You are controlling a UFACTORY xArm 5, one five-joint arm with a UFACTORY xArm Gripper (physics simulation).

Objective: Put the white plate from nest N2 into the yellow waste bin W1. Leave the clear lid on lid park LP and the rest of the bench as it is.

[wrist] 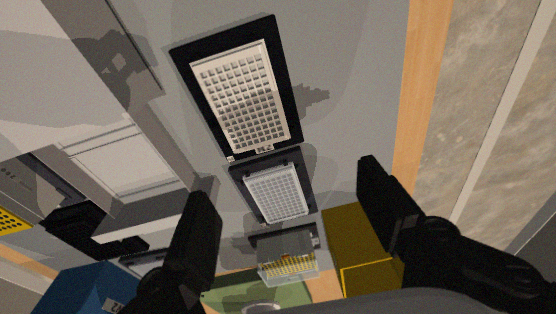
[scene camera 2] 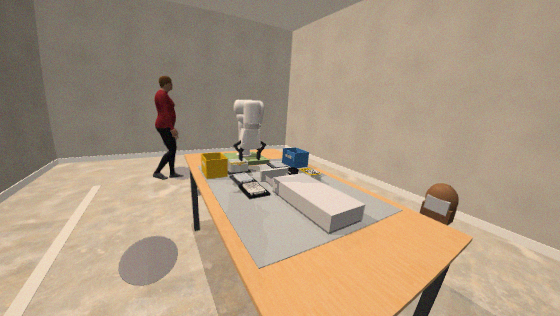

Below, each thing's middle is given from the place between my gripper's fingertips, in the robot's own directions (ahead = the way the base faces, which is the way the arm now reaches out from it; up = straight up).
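Black nest N3 (wrist: 69, 211) is 41 cm to the left of my hand, 18 cm behind it and 17 cm below it. The drawer (wrist: 130, 169) sits 22 cm to the left of my hand, 14 cm below it and 2 cm behind it. And I see the nest N4 (wrist: 294, 154), which lies 17 cm below my hand, 18 cm behind it and 3 cm to the left of it.
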